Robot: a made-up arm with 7 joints.
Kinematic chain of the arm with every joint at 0, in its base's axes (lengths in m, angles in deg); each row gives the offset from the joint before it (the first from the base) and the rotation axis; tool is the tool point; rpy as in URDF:
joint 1: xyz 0 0 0.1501 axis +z
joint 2: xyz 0 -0.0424 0.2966 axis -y
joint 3: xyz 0 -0.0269 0.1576 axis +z
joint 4: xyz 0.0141 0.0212 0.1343 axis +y
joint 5: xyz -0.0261 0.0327 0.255 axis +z
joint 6: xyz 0 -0.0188 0.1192 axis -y
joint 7: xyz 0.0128 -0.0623 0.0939 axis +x
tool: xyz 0 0 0 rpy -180 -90 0
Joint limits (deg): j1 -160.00..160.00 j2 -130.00..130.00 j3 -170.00..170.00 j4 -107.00..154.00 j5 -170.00..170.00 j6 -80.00..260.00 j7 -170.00..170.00
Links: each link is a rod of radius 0.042 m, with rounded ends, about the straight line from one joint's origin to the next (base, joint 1, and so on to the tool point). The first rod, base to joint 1, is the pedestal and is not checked.
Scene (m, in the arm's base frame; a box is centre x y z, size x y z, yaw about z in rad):
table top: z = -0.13
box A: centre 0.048 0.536 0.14 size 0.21 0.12 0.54 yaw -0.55
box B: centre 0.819 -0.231 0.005 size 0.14 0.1 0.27 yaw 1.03
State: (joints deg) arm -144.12 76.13 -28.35 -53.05 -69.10 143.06 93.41
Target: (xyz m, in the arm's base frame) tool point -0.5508 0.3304 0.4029
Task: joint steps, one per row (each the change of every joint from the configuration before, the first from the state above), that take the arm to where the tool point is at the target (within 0.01 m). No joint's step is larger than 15 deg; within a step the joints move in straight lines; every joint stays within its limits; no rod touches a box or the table.
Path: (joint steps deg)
1: 9.29 6.47 -0.29 -10.79 2.99 -13.74 0.69
2: 9.30 6.48 -0.29 -10.79 2.98 -13.73 0.69
3: 9.29 6.47 -0.29 -10.79 2.99 -13.74 0.68
4: 9.29 6.47 -0.29 -10.79 2.99 -13.73 0.69
5: 9.29 6.48 -0.28 -10.79 2.99 -13.74 0.69
6: 9.26 -6.61 9.50 14.07 0.70 4.80 -0.57
7: 9.26 -6.61 9.51 14.06 0.70 4.80 -0.58
8: 9.25 -6.61 9.50 14.07 0.71 4.81 -0.57
9: 9.26 -6.61 9.51 14.07 0.70 4.80 -0.57
10: 9.26 -6.61 9.50 14.06 0.71 4.80 -0.58
11: 9.26 -6.61 9.51 14.07 0.70 4.80 -0.57

